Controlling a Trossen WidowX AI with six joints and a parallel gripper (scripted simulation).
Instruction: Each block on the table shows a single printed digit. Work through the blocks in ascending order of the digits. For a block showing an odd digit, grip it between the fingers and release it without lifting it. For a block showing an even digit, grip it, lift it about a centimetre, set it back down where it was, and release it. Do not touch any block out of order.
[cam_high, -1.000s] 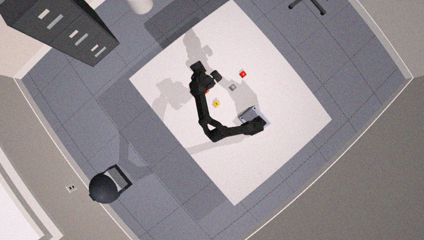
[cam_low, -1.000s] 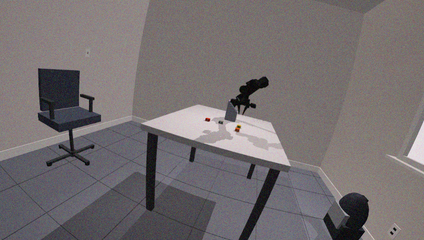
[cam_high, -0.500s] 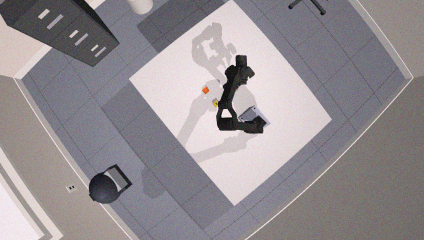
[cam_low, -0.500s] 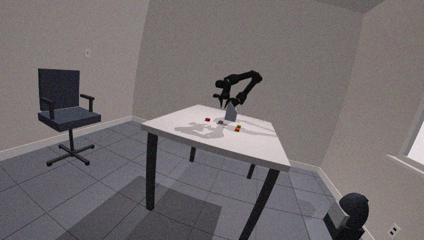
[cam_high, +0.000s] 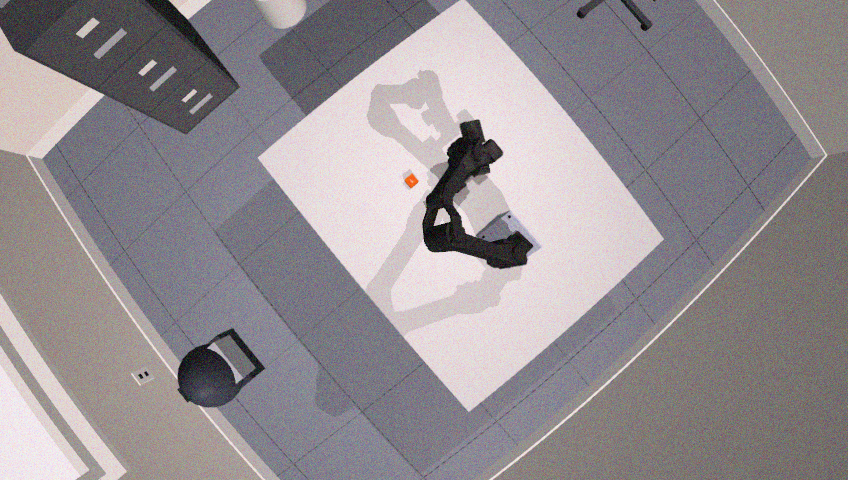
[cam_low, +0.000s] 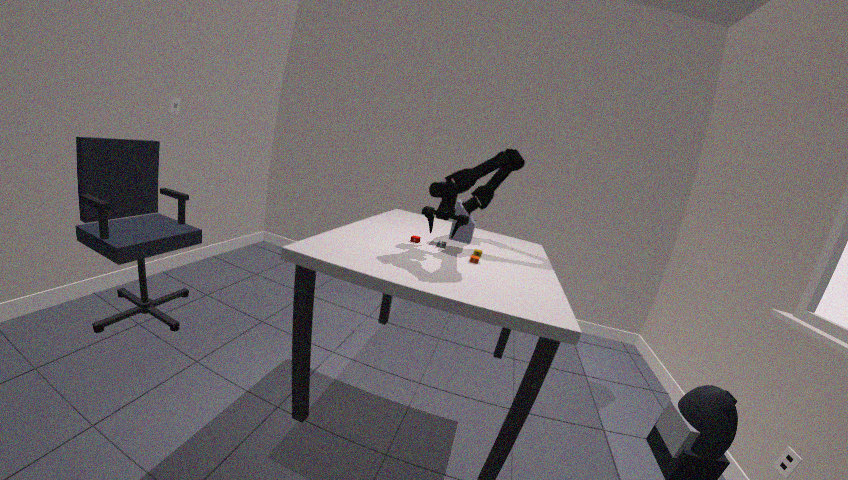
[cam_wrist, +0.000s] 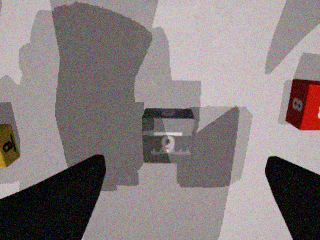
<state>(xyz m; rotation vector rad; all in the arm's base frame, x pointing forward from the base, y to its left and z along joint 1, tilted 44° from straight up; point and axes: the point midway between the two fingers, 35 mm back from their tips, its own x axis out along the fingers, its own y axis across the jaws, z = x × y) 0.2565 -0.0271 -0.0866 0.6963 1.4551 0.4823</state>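
Now: gripper tip 30 mm above the grey block and 10 mm to the right of it. From my gripper tip the other things lie so: red block: 100 mm to the right, 30 mm below, 10 mm ahead; yellow block: 160 mm to the left, 30 mm below; orange block: 150 mm to the left, 110 mm ahead, 30 mm below.
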